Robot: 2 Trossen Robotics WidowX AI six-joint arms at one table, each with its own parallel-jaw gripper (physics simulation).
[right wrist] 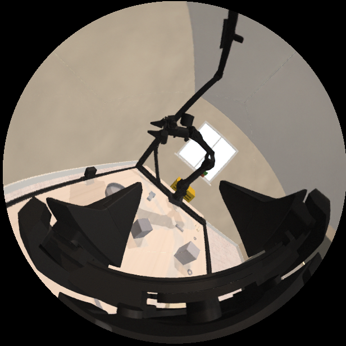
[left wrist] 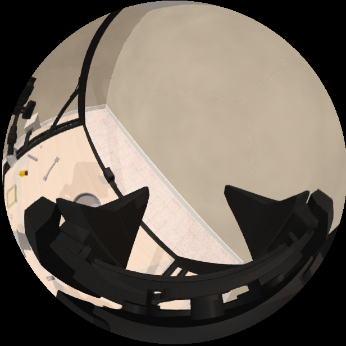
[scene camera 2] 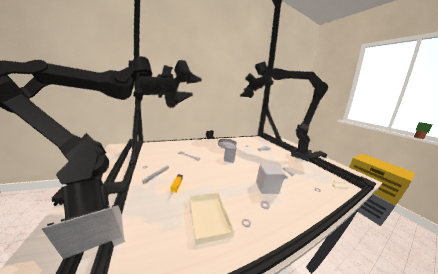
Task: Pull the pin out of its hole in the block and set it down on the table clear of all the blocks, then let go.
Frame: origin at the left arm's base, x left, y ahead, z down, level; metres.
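Seen in the pictures: left gripper, between the fingertips: (scene camera 2: pixel 242 93); right gripper, between the fingertips: (scene camera 2: pixel 196 87); left arm's base, origin of its link: (scene camera 2: pixel 302 150); right arm's base, origin of its link: (scene camera 2: pixel 88 214).
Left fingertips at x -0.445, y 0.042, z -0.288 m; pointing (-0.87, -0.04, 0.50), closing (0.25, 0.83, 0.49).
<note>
Pixels of each thing's top centre, then the offset from my left fingertips to it.
- larger grey block, centre of its top: (scene camera 2: pixel 272 168) dy +0.396, dx +0.409, dz +0.241 m
- smaller grey block, centre of its top: (scene camera 2: pixel 231 146) dy +0.327, dx +0.186, dz +0.251 m
- small grey piece, centre of its top: (scene camera 2: pixel 288 169) dy +0.224, dx +0.438, dz +0.305 m
- cream tray, centre of its top: (scene camera 2: pixel 209 211) dy +0.626, dx +0.351, dz +0.300 m
- orange-handled tool, centre of its top: (scene camera 2: pixel 175 184) dy +0.630, dx +0.200, dz +0.303 m
- grey bar, centre of its top: (scene camera 2: pixel 156 172) dy +0.644, dx +0.092, dz +0.309 m
- wrench, centre of its top: (scene camera 2: pixel 188 154) dy +0.455, dx +0.036, dz +0.314 m
- round grey dish, centre of its top: (scene camera 2: pixel 227 141) dy +0.184, dx +0.056, dz +0.298 m
A larger grey block (scene camera 2: pixel 270 180) (right wrist: pixel 187 253) stands on the table, right of centre in scene camera 2. A smaller grey block (scene camera 2: pixel 229 153) (right wrist: pixel 142 228) stands farther back. A small grey piece (scene camera 2: pixel 288 171) (right wrist: pixel 179 226) lies near the larger block. I cannot tell which block has the hole, and no pin can be made out for certain. My left gripper (scene camera 2: pixel 244 86) (left wrist: pixel 187 190) (right wrist: pixel 148 126) is open and empty, high above the back of the table. My right gripper (scene camera 2: pixel 196 86) is open and empty, also high above the table and away from the blocks.
A cream tray (scene camera 2: pixel 194 220) lies near the front, with an orange-handled tool (scene camera 2: pixel 176 183) and a grey bar (scene camera 2: pixel 155 174) to its left. Rings (scene camera 2: pixel 265 205) (scene camera 2: pixel 246 223) lie right of the tray. A wrench (scene camera 2: pixel 189 156) and a round grey dish (scene camera 2: pixel 227 142) are farther back. Black frame posts (scene camera 2: pixel 138 100) (scene camera 2: pixel 272 40) rise behind.
</note>
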